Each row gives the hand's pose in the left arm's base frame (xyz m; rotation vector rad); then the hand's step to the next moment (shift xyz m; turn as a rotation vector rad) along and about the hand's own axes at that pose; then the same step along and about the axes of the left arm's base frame.
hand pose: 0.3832 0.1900 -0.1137 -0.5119 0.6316 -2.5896
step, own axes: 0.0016 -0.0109 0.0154 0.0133 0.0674 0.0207
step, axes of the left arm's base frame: 0.0020 0.0027 0.0186 0.0189 -0.0679 -0.0134
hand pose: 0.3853 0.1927 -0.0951 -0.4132 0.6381 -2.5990
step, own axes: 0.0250 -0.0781 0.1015 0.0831 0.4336 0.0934
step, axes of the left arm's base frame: -0.0093 0.0135 0.1294 0.1088 -0.4211 -0.1205
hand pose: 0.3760 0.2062 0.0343 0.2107 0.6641 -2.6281
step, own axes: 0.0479 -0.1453 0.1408 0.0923 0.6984 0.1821
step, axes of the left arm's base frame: -0.1121 0.0306 0.1724 0.2113 -0.6785 -0.1563
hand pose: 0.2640 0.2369 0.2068 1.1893 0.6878 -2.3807
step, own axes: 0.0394 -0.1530 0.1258 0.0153 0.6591 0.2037
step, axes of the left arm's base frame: -0.1835 0.0448 0.0716 0.2199 -0.6500 -0.0723
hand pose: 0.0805 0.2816 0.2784 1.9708 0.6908 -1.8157
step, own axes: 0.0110 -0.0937 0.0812 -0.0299 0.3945 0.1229
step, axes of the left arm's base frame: -0.1200 0.0303 -0.0138 0.1289 -0.3937 -0.0046
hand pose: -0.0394 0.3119 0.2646 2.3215 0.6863 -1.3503
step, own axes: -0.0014 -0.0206 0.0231 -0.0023 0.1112 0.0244
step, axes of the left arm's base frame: -0.0286 0.0041 -0.0111 0.0461 -0.1041 -0.0018
